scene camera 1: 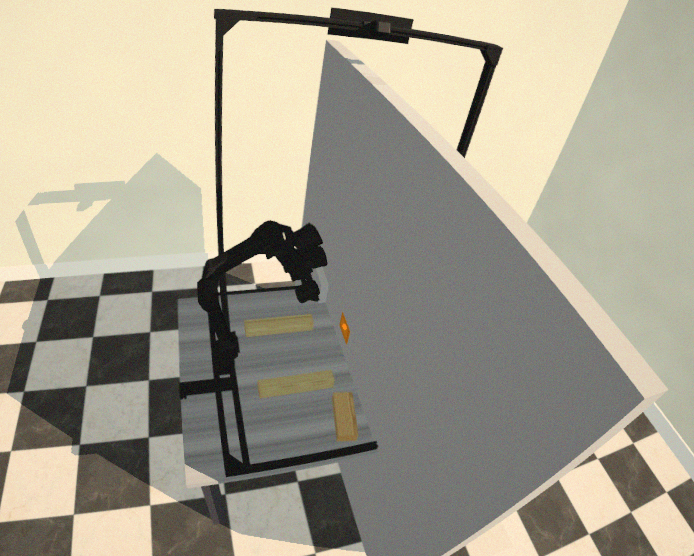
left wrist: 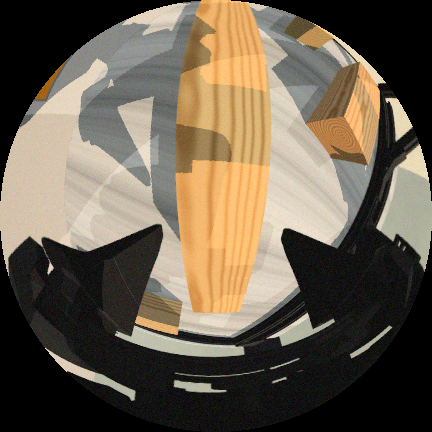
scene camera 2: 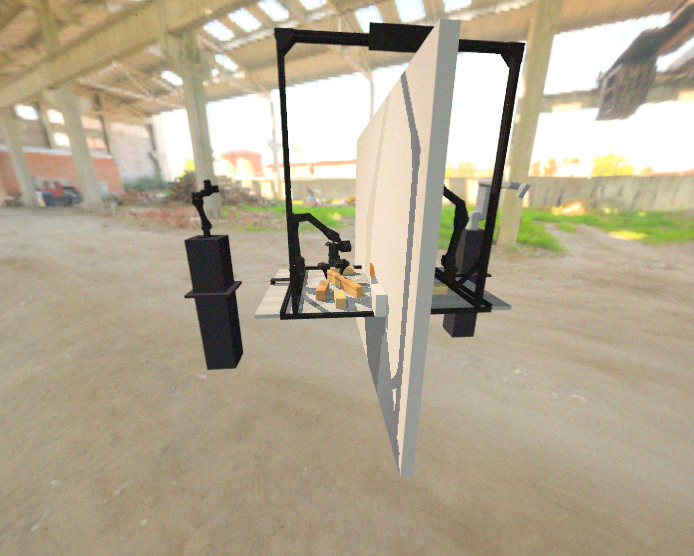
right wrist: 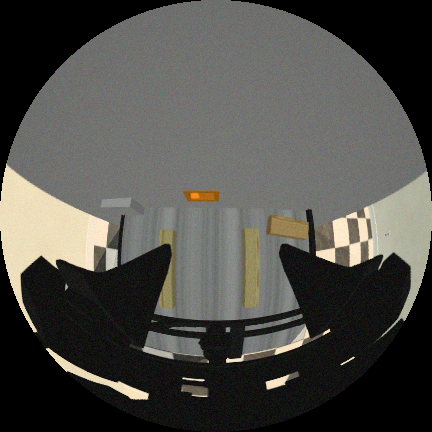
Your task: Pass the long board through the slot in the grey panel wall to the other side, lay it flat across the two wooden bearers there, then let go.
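Places are measured from the left arm's base along level axes (x ahead, y left, z up), in millimetres.
Pixels of known places: left gripper, fingertip midpoint: (left wrist: 224, 232) (scene camera 2: 333, 278); right gripper, fingertip midpoint: (right wrist: 227, 250); left arm's base, origin of the base link: (left wrist: 362, 239); right arm's base, origin of the base link: (scene camera 1: 223, 366) (scene camera 2: 449, 280) (right wrist: 215, 330).
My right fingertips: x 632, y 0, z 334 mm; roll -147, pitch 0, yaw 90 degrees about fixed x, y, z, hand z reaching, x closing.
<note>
Ahead of a thing's pixels: the offset from my right fingertips to its top centre. "spot": to the spot under its first point.
The long board {359 mm back, 39 mm right, 294 mm down} (left wrist: 225, 125) (scene camera 2: 350, 286) lies on the table among short blocks. My left gripper (left wrist: 224, 232) (scene camera 2: 332, 267) is open over the board, its fingers at either side of it in the left wrist view; the height gap is hard to tell. The grey panel wall (scene camera 1: 434, 289) (scene camera 2: 388, 202) (right wrist: 215, 100) has an orange-rimmed slot {spot: 159 mm back, 66 mm right, 275 mm down} (scene camera 1: 344, 327) (scene camera 2: 371, 270) (right wrist: 201, 196). Beyond it, two wooden bearers lie parallel, one bearer {63 mm ahead, 156 mm right, 309 mm down} (scene camera 1: 278, 325) (right wrist: 167, 236) and the other bearer {53 mm ahead, 107 mm left, 309 mm down} (scene camera 1: 295, 383) (right wrist: 251, 267). My right gripper (scene camera 1: 308, 291) (right wrist: 227, 250) is open and empty above the table near the wall.
A wooden block {76 mm back, 254 mm left, 315 mm down} (scene camera 1: 344, 417) (right wrist: 288, 227) lies beside the bearers near the wall. On the board's side, a thick block {478 mm back, 127 mm right, 303 mm down} (left wrist: 345, 115) (scene camera 2: 322, 289), a pale block {397 mm back, 258 mm right, 303 mm down} (scene camera 2: 340, 298) and another block {347 mm back, 249 mm left, 309 mm down} (left wrist: 160, 320) lie around the board. A black frame (scene camera 1: 219, 144) (scene camera 2: 285, 144) rises around the table.
</note>
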